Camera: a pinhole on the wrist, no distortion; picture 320 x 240 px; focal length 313.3 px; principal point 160.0 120.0 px. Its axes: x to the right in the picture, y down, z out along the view. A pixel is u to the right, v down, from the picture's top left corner.
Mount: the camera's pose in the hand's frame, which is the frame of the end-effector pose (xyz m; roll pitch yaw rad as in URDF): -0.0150 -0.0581 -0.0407 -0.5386 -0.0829 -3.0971
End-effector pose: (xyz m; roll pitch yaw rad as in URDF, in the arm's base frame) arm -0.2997 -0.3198 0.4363 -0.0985 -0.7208 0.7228
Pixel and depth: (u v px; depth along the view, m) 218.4 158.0 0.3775
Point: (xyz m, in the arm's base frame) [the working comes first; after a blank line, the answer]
In the camera's frame: 0.0704 0.0458 0.3775

-0.2969 -0.6711 0.6229
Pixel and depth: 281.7 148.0 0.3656
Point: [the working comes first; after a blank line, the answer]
In the camera's frame: 0.1420 0.0327 0.3656

-0.3476 -0.6968 0.5759
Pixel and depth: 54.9 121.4 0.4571
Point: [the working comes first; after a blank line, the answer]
In the camera's frame: -0.1533 0.0020 0.4571

-0.2114 -0.5771 0.8282
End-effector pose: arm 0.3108 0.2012 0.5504 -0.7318 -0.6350 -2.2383
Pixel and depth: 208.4 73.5 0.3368
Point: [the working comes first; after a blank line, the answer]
In the camera's frame: 0.0520 -0.0500 0.3368

0.4855 0.3506 0.7974
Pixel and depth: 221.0 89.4 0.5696
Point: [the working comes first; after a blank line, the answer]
In the camera's frame: 0.1109 -0.0556 0.5696

0.6295 0.4497 0.9621
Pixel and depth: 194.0 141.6 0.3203
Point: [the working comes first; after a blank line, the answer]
In the camera's frame: 0.0348 0.0221 0.3203

0.4181 0.3851 0.8035
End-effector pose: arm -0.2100 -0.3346 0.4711 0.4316 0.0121 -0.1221
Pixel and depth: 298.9 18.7 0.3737
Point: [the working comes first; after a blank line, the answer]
In the camera's frame: 0.1657 -0.1208 0.3737

-0.3850 -0.6015 0.7313
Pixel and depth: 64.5 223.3 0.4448
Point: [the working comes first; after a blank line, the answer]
In the camera's frame: -0.1356 0.1467 0.4448

-0.1071 -0.8244 0.5302
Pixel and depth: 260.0 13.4 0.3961
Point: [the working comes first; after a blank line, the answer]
In the camera's frame: 0.1264 -0.1348 0.3961

-0.3448 -0.6141 0.7526
